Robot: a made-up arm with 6 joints.
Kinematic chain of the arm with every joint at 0, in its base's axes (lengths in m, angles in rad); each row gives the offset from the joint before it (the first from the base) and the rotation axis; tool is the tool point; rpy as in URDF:
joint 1: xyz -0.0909 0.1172 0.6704 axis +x
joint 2: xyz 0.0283 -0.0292 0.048 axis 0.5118 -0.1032 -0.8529
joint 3: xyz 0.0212 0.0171 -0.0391 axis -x
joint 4: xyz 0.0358 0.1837 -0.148 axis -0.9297 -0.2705 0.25
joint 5: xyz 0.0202 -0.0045 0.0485 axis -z
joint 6: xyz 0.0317 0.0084 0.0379 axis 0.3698 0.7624 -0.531
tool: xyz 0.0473 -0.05 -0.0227 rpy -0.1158 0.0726 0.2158
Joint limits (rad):
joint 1: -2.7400..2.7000
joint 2: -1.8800..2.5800
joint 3: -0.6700..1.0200
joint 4: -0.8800..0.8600
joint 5: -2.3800..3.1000
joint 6: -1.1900..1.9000
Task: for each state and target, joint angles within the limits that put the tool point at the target. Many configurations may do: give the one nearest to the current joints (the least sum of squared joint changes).
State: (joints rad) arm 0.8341 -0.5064 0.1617 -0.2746 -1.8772 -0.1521
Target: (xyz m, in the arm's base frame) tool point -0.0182 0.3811 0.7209
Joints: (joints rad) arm 0.8056 -0.2508 0.2268 -0.0804 -1.7579 -0.1165
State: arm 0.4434 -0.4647 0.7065 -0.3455 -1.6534 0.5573
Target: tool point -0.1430 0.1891 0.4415
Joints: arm 0.0972 -1.1095 0.2734 -0.3242 -1.9731 0.4021
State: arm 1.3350 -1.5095 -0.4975 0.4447 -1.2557 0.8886
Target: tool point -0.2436 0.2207 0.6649
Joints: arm 1.3175 -1.6406 -0.6700 0.4169 -1.1032 1.4707
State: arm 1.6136 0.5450 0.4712 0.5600 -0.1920 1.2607
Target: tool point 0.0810 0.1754 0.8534
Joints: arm 1.8582 0.2262 0.2127 0.8600 -0.5026 0.9953
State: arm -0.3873 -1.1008 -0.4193 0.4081 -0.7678 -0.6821
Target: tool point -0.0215 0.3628 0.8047
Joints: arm 0.2679 -0.4596 -0.6700 0.2846 -0.6913 -0.7846
